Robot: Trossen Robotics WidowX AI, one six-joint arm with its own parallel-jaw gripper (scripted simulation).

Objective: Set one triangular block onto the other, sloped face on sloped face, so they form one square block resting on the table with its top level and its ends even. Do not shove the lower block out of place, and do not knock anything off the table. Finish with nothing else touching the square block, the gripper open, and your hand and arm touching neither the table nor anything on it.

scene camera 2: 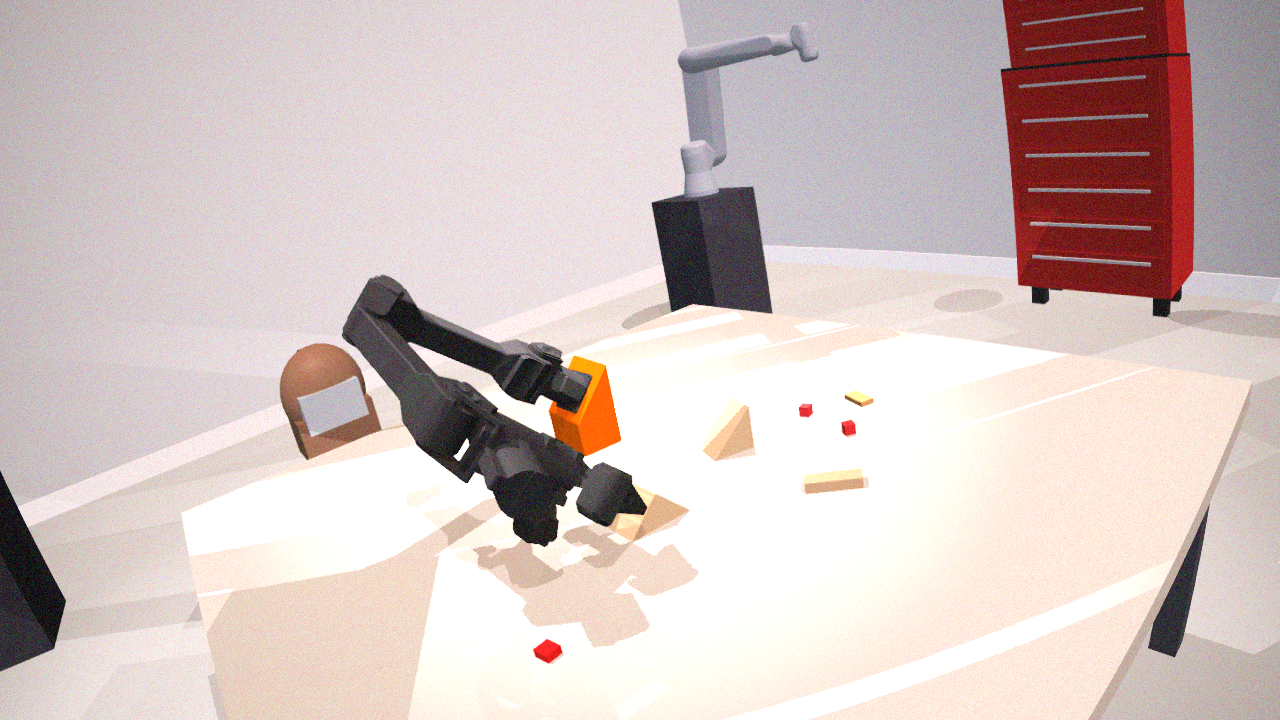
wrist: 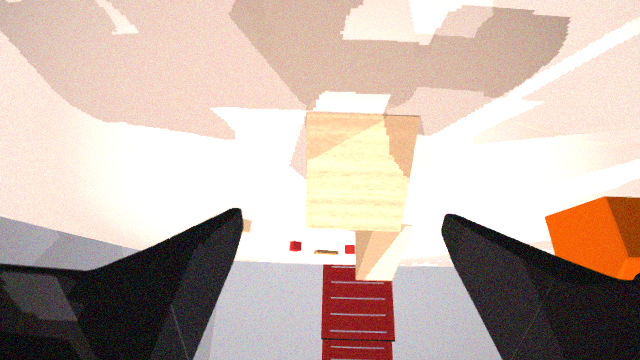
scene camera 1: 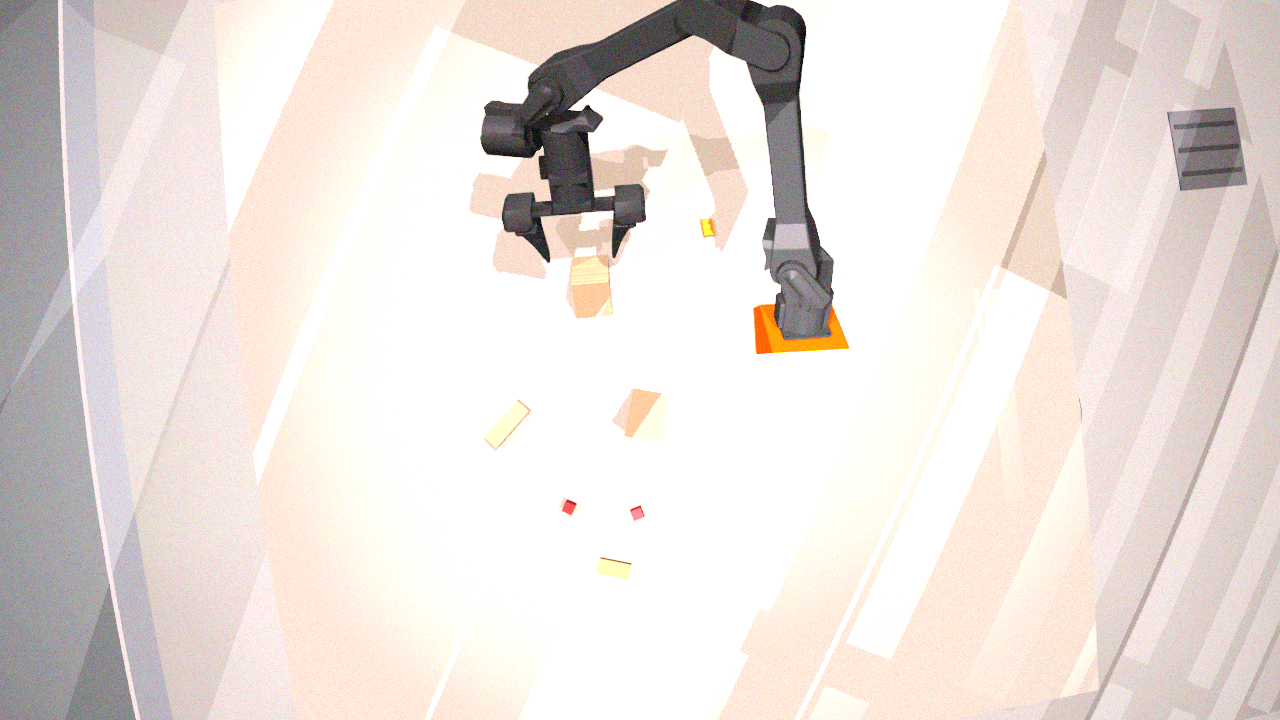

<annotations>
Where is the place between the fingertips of my gripper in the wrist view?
343, 220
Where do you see a flat wooden plank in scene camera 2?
848, 479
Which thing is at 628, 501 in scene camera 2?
My gripper.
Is my gripper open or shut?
Open.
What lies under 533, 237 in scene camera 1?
My gripper.
</annotations>
